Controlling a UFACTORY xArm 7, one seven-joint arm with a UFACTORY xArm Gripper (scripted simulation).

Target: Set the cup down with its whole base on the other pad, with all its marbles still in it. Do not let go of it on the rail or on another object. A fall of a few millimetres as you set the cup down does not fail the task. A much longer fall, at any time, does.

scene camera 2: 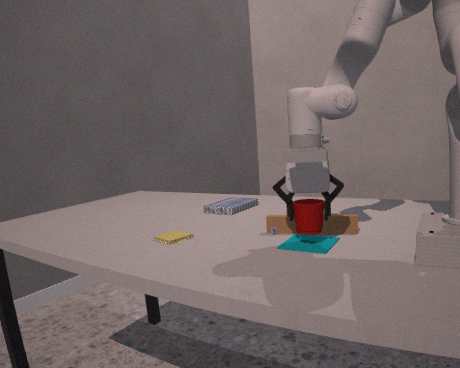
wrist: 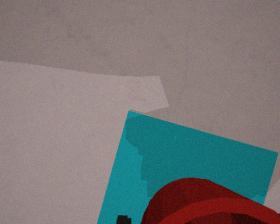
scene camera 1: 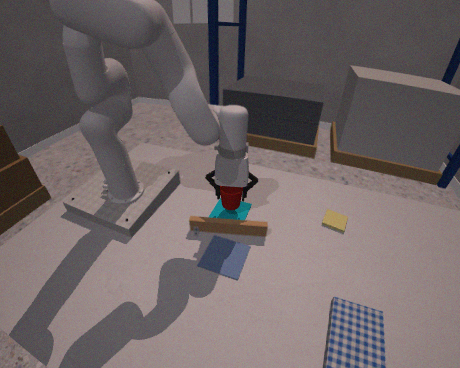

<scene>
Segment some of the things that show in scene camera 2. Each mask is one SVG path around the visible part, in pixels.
A red cup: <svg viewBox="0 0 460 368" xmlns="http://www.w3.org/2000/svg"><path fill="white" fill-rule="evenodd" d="M293 201L297 233L305 235L321 233L325 201L320 199Z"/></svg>
</scene>
